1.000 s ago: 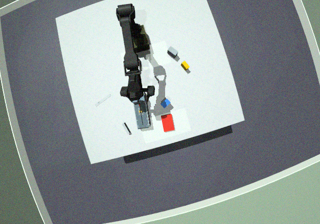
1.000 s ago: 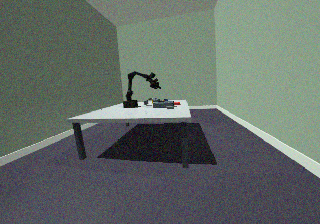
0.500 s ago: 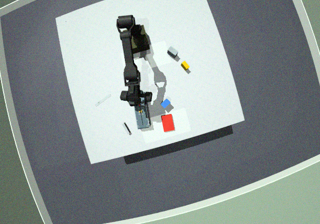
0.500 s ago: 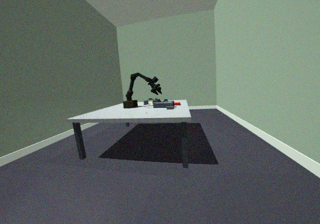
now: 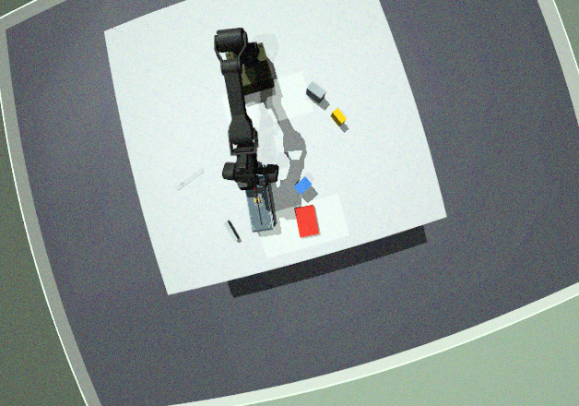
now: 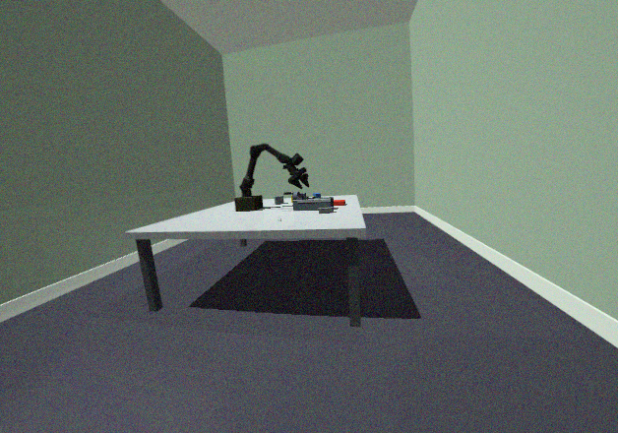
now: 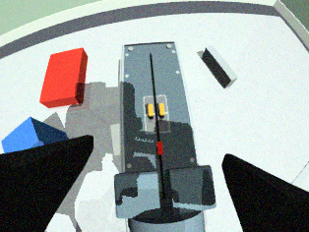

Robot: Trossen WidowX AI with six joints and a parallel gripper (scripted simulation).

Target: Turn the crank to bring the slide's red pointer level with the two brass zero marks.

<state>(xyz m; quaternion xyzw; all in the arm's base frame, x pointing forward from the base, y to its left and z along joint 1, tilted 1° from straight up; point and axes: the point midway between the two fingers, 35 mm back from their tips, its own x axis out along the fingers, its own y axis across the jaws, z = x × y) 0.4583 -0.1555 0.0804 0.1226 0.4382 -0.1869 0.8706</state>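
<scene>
Right now the crank handle is 130 mm behind my gripper tip, 10 mm to the left of it and 30 mm below it. The rest, counted from my gripper tip: grey bar (130 mm ahead, 180 mm to the right, 130 mm below); red pointer (10 mm ahead, 10 mm to the right, 70 mm below); blue block (70 mm ahead, 170 mm to the left, 100 mm below).
</scene>
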